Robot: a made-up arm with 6 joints. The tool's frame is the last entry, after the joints. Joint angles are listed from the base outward.
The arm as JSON. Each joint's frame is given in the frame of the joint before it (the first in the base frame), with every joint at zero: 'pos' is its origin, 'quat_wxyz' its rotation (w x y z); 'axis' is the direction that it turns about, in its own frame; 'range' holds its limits. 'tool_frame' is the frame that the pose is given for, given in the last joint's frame.
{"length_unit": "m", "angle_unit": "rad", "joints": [
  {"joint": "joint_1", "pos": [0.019, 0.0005, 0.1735], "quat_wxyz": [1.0, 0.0, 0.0, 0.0], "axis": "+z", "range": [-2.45, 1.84]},
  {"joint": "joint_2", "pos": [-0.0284, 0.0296, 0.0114], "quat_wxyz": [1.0, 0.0, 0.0, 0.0], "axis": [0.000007, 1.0, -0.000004], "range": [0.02, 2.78]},
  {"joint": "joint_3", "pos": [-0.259, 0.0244, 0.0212], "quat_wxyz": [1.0, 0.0, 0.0, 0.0], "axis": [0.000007, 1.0, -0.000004], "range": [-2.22, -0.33]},
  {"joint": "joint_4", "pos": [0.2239, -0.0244, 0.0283], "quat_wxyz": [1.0, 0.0, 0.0, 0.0], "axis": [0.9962, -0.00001, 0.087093], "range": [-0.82, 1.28]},
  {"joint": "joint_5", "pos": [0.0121, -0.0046, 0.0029], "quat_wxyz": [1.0, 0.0, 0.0, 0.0], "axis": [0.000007, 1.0, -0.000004], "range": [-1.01, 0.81]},
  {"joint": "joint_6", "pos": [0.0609, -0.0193, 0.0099], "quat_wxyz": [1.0, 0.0, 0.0, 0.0], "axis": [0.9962, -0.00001, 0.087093], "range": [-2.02, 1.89]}
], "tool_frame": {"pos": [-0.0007, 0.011, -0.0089], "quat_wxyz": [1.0, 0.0, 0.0, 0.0]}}
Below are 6 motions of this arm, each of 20 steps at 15 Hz.
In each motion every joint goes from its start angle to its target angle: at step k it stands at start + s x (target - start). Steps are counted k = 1, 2, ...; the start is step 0. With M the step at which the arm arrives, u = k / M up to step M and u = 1 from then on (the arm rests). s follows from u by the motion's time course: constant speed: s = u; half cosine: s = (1 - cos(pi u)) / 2; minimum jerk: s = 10 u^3 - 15 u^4 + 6 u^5.
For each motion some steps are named. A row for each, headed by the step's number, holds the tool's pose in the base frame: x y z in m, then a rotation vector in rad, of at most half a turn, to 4 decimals.
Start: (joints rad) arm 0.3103 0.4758 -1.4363 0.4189 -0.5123 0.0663
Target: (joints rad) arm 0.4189 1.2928 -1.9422 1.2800 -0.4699 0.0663
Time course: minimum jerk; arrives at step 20
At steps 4, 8, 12, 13, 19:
4: -0.0930 -0.0300 0.5974 0.7633 -1.3329 0.4575
8: -0.0326 -0.0153 0.6247 0.9957 -1.1644 0.5221
12: 0.0599 0.0176 0.6436 1.3107 -0.9047 0.5765
13: 0.0812 0.0268 0.6445 1.3795 -0.8431 0.5827
19: 0.1416 0.0564 0.6398 1.5708 -0.6631 0.5877

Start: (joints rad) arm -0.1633 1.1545 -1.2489 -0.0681 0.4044 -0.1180
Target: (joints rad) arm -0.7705 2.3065 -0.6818 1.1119 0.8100 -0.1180
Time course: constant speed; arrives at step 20
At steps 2, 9, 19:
2: 0.2226 -0.0284 0.4204 -0.0103 0.5261 -0.1847
9: 0.2494 -0.0704 0.2568 0.6469 1.1272 -0.2895
19: 0.1771 -0.0607 0.0960 1.8939 1.5433 -0.5923

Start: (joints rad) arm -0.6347 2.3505 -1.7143 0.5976 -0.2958 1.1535
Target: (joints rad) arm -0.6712 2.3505 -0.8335 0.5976 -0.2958 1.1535
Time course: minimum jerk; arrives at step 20
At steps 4, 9, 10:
4: 0.3627 -0.2496 0.2116 1.7239 -0.3700 -0.8177
9: 0.3156 -0.2206 0.1407 1.7651 -0.1423 -1.0876
10: 0.3004 -0.2105 0.1249 1.7718 -0.0788 -1.1587

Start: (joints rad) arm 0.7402 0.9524 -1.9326 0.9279 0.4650 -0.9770
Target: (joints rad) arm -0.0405 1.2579 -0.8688 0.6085 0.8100 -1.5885
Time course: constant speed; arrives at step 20
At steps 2, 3, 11, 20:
2: 0.0281 0.0594 0.6215 -0.1344 -0.6439 0.9332
3: 0.0449 0.0691 0.6083 -0.2068 -0.5763 0.9023
11: 0.1579 0.0832 0.4743 -0.6624 0.0242 0.7477
20: 0.1801 0.0229 0.3105 -0.8368 0.7389 0.8240

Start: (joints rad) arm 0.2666 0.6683 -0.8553 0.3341 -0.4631 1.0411
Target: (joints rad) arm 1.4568 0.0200 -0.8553 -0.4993 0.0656 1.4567
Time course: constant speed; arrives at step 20
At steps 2, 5, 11, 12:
2: 0.0425 0.0211 0.4831 1.3832 -0.3722 0.7758
5: 0.0137 0.0141 0.4871 1.3580 -0.2640 0.9734
11: -0.0279 -0.0274 0.4862 1.3069 -0.0979 1.3145
12: -0.0317 -0.0370 0.4850 1.3008 -0.0765 1.3644

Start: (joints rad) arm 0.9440 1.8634 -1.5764 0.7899 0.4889 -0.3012
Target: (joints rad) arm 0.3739 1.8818 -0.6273 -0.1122 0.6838 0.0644
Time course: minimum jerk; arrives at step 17
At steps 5, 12, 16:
5: 0.2051 0.2722 0.3024 0.0214 1.0417 0.9566
12: 0.1846 0.1030 0.1690 -0.3684 1.7305 0.3256
16: 0.1595 0.0698 0.1544 -0.4398 1.8901 0.2175

